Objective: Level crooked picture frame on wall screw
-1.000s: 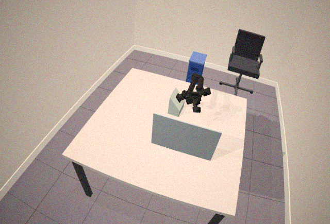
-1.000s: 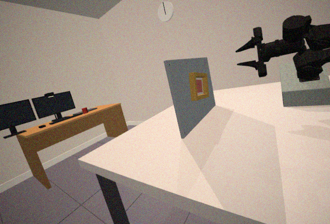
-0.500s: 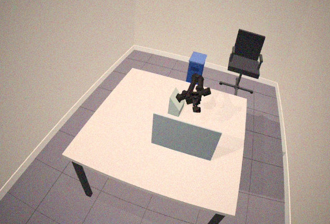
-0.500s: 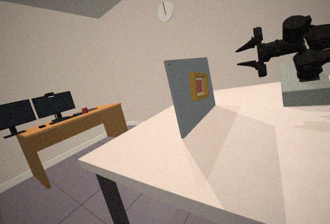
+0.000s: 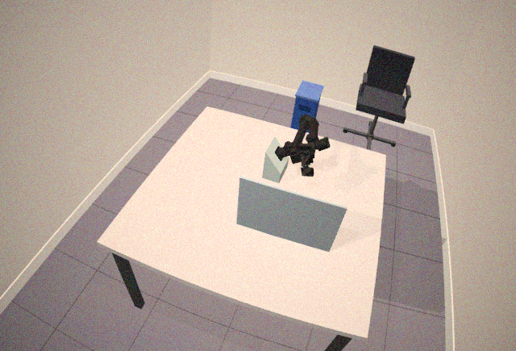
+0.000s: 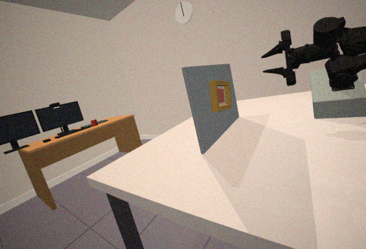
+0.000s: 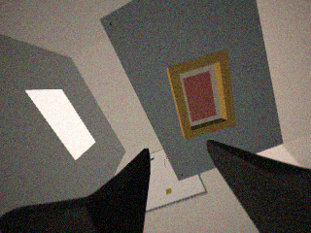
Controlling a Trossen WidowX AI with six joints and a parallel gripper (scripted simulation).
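Right now my gripper tip is 190 mm short of the picture frame, 90 mm above it and 20 mm to the right of it. Also, from my gripper tip: grey wall panel (200 mm ahead, 110 mm below).
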